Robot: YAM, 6 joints.
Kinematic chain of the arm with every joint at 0, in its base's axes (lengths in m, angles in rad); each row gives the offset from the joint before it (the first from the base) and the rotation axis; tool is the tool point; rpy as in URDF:
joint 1: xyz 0 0 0.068 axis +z
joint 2: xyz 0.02 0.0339 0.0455 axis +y
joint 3: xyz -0.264 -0.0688 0 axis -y
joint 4: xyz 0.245 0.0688 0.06 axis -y
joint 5: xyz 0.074 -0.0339 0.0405 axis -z
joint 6: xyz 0.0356 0 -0.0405 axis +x
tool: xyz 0 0 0 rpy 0 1.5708 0
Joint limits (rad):
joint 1: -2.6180..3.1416
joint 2: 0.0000..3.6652
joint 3: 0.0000..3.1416
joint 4: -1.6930..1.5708
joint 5: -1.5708..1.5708
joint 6: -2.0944..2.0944
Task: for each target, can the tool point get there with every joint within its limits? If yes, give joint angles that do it. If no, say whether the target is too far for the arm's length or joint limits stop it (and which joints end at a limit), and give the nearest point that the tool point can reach.
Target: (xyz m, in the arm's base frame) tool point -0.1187 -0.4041 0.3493
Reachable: yes | joints -1.9030 1.8040 1.3152 0.8957 -0.5837 1.5559
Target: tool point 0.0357 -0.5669 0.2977
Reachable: yes | joints -1.4918 2.6627 2.3200 1.2960 0.2613 1.4153
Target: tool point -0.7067 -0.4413 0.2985
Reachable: no: too far | nearest point -0.5346 -0.3338 0.2523 | short by 0.208 m
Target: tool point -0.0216 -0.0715 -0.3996
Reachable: no: joint limits stop it (at a limit: joint 2) | nearest point -0.0285 -0.0942 -0.3477 | short by 0.057 m
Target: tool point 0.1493 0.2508 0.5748
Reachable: yes | joints 1.0559 1.6165 1.7472 1.2121 0.1824 0.5957
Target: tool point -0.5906 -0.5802 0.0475
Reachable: no: too far | nearest point -0.4592 -0.4511 0.0625 | short by 0.185 m
